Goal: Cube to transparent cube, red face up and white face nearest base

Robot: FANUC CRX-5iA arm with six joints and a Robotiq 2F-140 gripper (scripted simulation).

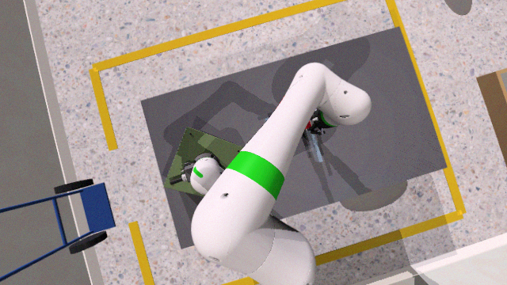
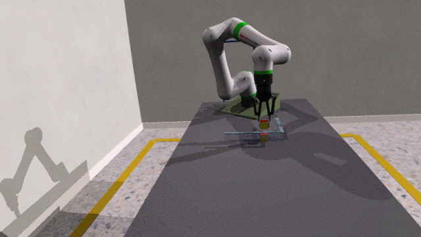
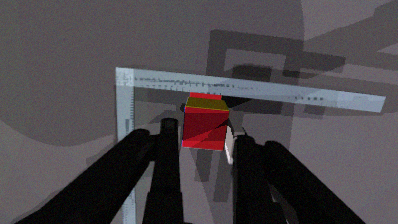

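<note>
The transparent cube is 90 mm below my hand. The rest, counted from my hand: rail 60 mm to the right, 60 mm below, 30 mm ahead.
</note>
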